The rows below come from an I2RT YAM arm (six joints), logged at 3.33 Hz.
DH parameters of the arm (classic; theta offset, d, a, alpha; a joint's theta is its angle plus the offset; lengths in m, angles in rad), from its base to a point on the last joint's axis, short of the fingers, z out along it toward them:
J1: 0 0.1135 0.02 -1.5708
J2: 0 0 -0.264 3.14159
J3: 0.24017 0 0.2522 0
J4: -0.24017 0 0.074 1.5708
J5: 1.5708 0 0 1.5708
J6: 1.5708 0.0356 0 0
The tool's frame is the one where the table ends.
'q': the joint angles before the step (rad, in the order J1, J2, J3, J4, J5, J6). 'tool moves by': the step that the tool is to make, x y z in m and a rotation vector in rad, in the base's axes. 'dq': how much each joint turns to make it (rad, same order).
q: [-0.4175, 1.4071, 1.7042, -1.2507, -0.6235, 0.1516]
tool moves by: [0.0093, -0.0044, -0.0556, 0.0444, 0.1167, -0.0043]
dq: [-0.0001, -0.0047, -0.2167, 0.0874, 0.0079, 0.0000]
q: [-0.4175, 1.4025, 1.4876, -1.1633, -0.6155, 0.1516]
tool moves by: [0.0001, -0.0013, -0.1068, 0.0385, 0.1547, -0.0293]
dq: [-0.0002, 0.0065, -0.3967, 0.2566, 0.0370, 0.0185]
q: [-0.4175, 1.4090, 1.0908, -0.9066, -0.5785, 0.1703]
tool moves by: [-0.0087, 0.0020, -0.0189, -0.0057, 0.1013, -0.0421]
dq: [0.0001, 0.0000, -0.0620, -0.0123, 0.0569, 0.0307]
